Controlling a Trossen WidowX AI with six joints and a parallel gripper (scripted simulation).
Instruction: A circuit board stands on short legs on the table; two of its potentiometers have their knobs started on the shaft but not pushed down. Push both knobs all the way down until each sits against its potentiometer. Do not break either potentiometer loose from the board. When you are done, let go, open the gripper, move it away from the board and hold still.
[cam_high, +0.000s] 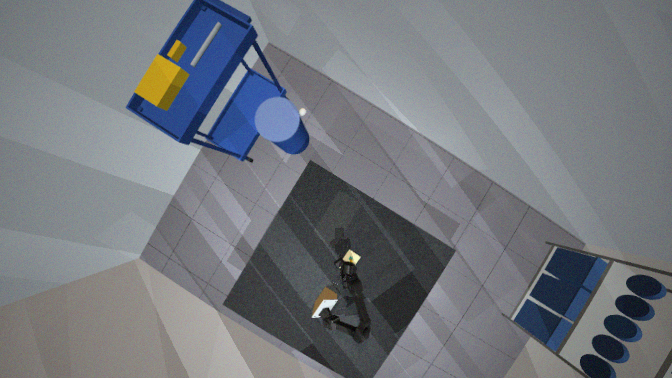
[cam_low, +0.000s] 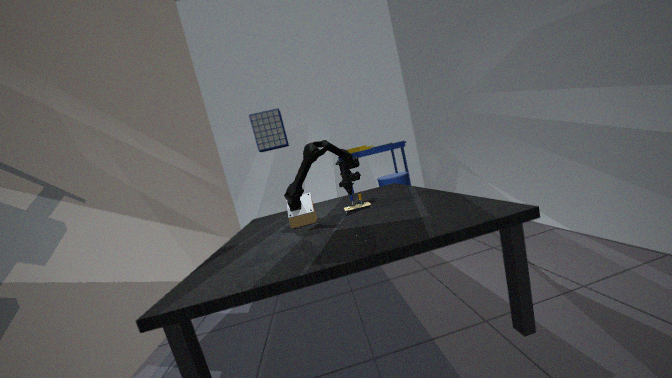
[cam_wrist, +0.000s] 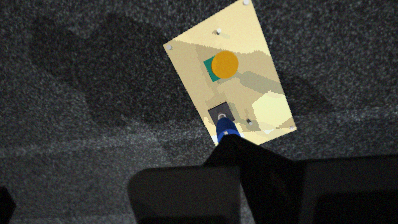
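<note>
Right now my gripper tip is 1 cm above the blue knob. Round my gripper tip: orange knob (5 cm ahead, 2 cm to the right, 2 cm below).
</note>
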